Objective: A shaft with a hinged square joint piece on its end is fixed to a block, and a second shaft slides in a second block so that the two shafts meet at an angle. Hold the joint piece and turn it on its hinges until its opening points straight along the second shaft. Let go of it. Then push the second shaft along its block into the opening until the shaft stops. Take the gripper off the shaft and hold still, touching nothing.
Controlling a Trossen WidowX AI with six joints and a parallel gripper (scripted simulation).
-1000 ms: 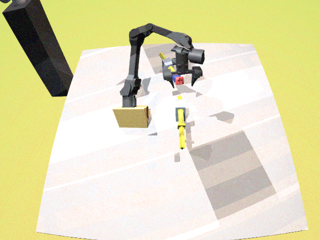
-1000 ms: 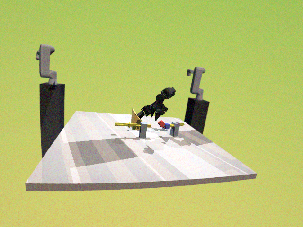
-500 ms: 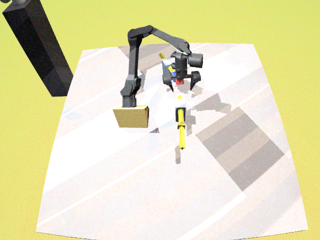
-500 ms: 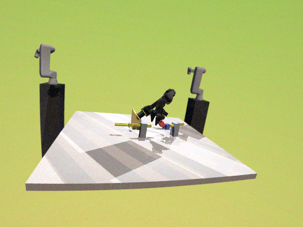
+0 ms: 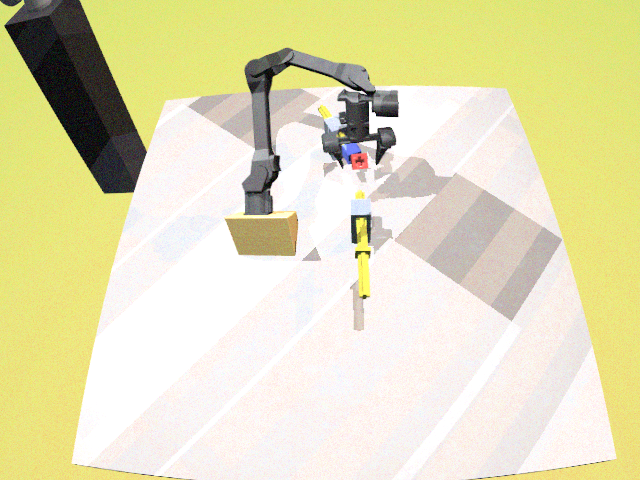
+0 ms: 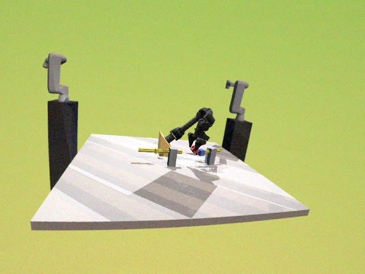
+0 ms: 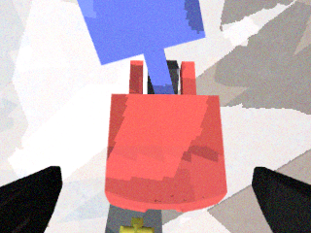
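Now: the red square joint piece 2 cm to the left of my gripper tip.
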